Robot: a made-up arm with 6 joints.
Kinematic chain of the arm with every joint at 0, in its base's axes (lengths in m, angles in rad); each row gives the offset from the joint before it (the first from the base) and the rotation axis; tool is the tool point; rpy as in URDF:
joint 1: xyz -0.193 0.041 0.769 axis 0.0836 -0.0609 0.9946
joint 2: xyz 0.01 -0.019 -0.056 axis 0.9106 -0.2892 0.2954
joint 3: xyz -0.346 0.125 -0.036 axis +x
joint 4: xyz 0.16 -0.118 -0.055 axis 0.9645 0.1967 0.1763
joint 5: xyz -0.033 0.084 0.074 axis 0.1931 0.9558 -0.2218
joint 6: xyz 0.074 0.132 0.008 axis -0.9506 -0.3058 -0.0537
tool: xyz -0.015 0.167 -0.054 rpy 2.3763 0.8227 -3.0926
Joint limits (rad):
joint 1: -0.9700..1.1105
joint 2: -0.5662..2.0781
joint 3: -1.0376..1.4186
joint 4: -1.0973..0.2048
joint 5: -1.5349..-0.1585
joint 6: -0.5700..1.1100
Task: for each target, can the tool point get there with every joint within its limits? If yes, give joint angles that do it. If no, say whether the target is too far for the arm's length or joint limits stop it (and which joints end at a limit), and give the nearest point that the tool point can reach.
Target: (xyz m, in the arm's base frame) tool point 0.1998 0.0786 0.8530
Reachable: no: joint limits stop it (at a limit: joint 1, joint 3, joint 4, joint 6) | nearest point 0.0639 0.2311 0.7696 | short by 0.221 m
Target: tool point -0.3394 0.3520 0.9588
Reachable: yes | joints -0.6272 1.0693 0.5917 -0.1921 -1.0243 -0.0116
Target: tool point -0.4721 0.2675 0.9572
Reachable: yes | joints 0.2875 0.7836 1.0854 -0.7044 -1.2861 0.2119
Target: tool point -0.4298 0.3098 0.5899
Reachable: yes | joints 0.6465 0.2389 0.4071 -0.7277 -1.0000 0.6439
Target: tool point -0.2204 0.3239 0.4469
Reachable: yes | joints -0.3589 -0.0803 -0.3487 -0.2006 -0.3032 0.2761
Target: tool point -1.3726 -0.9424 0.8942
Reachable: no: too far | nearest point -0.5738 -0.2891 0.9070 | short by 1.032 m
